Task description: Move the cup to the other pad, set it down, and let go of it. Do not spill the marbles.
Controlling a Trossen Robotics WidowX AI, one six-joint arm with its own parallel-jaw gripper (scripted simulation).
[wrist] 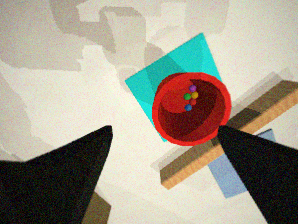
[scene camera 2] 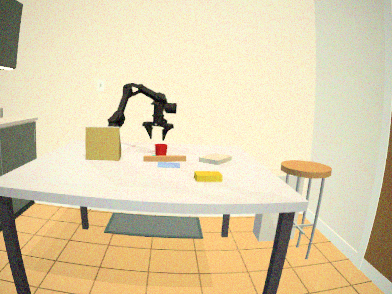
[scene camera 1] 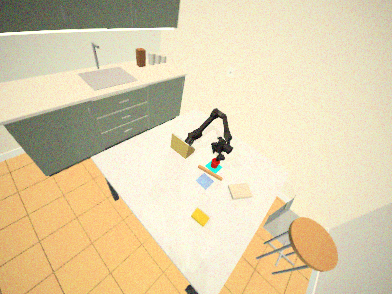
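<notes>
I can see a red cup (wrist: 213,106), and a pale blue pad (wrist: 230,183) is in sight as well. My gripper (wrist: 165,130) is open, and it holds nothing.
</notes>
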